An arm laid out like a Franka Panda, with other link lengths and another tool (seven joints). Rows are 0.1 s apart.
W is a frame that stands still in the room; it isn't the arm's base.
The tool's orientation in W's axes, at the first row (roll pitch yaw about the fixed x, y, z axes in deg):
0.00, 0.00, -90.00
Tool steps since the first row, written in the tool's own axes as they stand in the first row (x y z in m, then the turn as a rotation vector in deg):
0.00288, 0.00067, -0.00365, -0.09, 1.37, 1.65
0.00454, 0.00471, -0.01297, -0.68, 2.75, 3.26
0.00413, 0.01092, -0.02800, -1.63, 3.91, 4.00
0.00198, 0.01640, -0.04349, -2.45, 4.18, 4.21
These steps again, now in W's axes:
0.00067, -0.00288, -0.00365, 1.37, 0.09, 1.65
0.00471, -0.00454, -0.01297, 2.75, 0.68, 3.26
0.01092, -0.00413, -0.02800, 3.91, 1.63, 4.00
0.01640, -0.00198, -0.04349, 4.18, 2.45, 4.21

